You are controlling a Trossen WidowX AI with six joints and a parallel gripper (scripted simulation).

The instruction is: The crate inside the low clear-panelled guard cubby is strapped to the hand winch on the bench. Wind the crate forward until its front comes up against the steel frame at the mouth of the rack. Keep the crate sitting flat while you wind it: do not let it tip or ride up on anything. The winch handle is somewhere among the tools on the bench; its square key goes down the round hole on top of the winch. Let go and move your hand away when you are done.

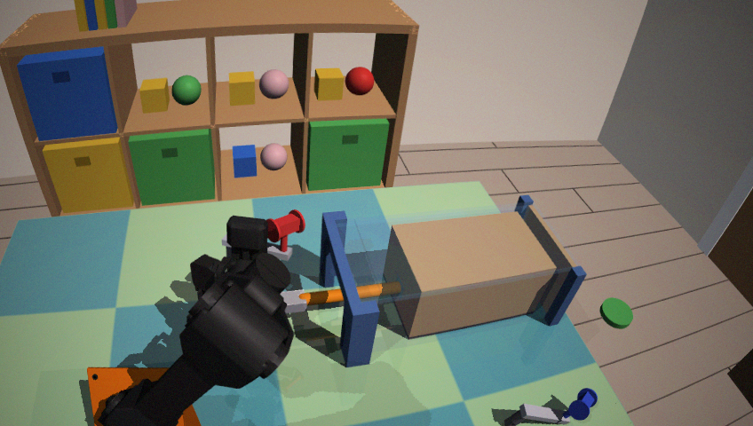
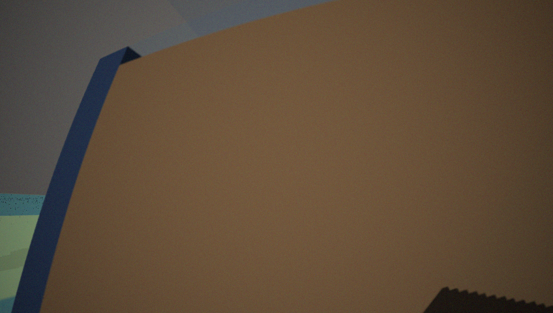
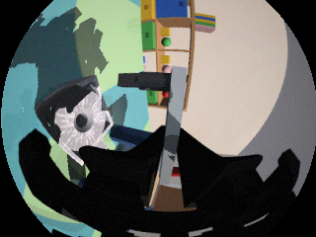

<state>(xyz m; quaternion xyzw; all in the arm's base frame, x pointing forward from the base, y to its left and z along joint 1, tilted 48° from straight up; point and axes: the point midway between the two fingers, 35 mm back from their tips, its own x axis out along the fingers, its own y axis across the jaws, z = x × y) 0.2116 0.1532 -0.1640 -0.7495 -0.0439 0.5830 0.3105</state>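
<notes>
Right now my gripper tip is 4 cm short of the red knob, 3 cm to the left of it and 4 cm below it. Also, from my gripper tip: blue frame 14 cm ahead, 4 cm to the right, 9 cm below; crank handle 1 cm ahead, 1 cm to the right, 1 cm above; grey winch 3 cm behind, 3 cm to the right, 16 cm below.
</notes>
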